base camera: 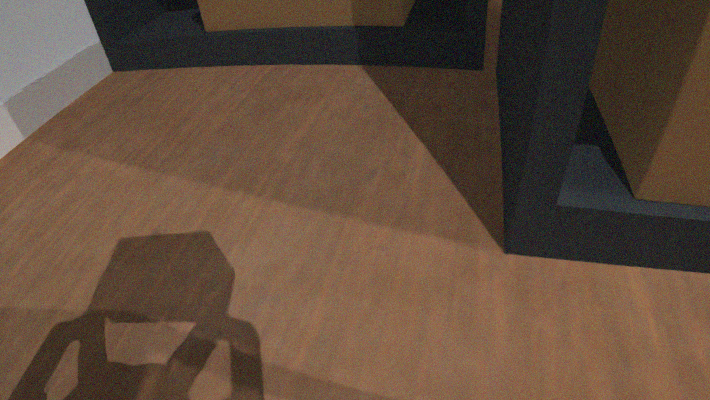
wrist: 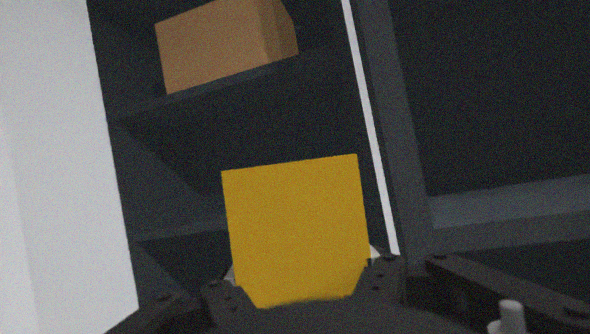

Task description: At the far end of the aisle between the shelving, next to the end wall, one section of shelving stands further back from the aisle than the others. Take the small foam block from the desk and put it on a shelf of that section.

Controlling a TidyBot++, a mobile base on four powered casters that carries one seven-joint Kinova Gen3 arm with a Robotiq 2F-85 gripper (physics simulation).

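Places are measured from the arm's base along level axes (x ahead, y left, z up), in centimetres.
Pixels of known places: gripper, fingertip midpoint: [wrist: 303, 265].
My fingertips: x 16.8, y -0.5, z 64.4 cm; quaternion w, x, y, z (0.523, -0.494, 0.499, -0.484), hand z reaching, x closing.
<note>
Behind a point stands the place of what it marks.
My gripper [wrist: 303, 265] {x 16.8, y -0.5, z 64.4 cm} is shut on the small yellow foam block [wrist: 297, 220] {x 13.0, y -0.9, z 67.6 cm}, which stands up between the fingers in the wrist view. The shelving section standing further back [base camera: 300, 47] {x 92.5, y 14.1, z -35.7 cm} [wrist: 160, 167] {x 123.7, y 58.8, z 83.4 cm} is beside the end wall. It crosses the top of the base view and lies behind and left of the block in the wrist view. One of its shelves [wrist: 142, 109] {x 101.7, y 50.8, z 102.7 cm} carries a brown box [wrist: 215, 50] {x 95.9, y 19.8, z 115.6 cm}. A lower shelf [wrist: 175, 230] {x 100.5, y 46.2, z 58.1 cm} shows left of the block and is partly hidden by it. The block appears in front of this section; its distance from the shelves is hard to tell.
A nearer shelving section [base camera: 530, 150] {x 38.6, y -13.1, z -26.1 cm} [wrist: 400, 125] {x 38.1, y -15.1, z 73.2 cm} stands on the right, its corner jutting forward, with a large brown box [base camera: 675, 125] {x 37.4, y -26.0, z -23.2 cm} low in it. Another brown box [base camera: 300, 12] {x 94.3, y 13.2, z -28.9 cm} is low in the set-back section. The pale end wall [base camera: 40, 40] {x 91.4, y 72.2, z -23.9 cm} [wrist: 55, 150] {x 87.8, y 73.1, z 90.9 cm} is on the left.
</note>
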